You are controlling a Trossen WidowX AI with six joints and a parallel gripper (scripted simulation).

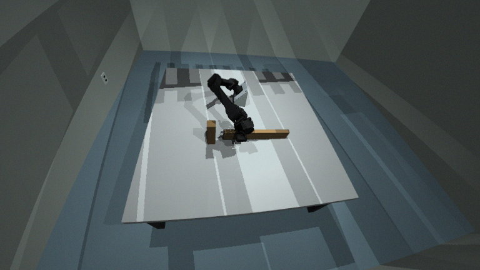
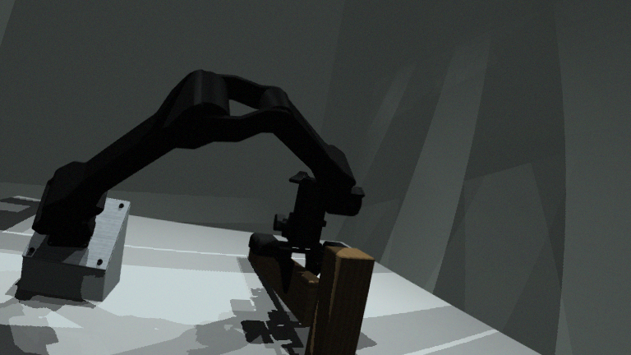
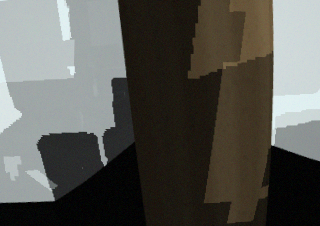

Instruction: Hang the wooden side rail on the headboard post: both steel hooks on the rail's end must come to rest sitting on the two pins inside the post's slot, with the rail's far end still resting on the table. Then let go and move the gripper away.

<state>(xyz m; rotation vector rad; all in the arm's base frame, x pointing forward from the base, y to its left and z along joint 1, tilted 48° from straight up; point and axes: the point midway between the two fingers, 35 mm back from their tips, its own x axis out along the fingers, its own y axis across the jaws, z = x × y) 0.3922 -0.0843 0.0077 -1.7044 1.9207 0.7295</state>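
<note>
My gripper tip is 17 cm to the left of the wooden post and 4 cm below it.
</note>
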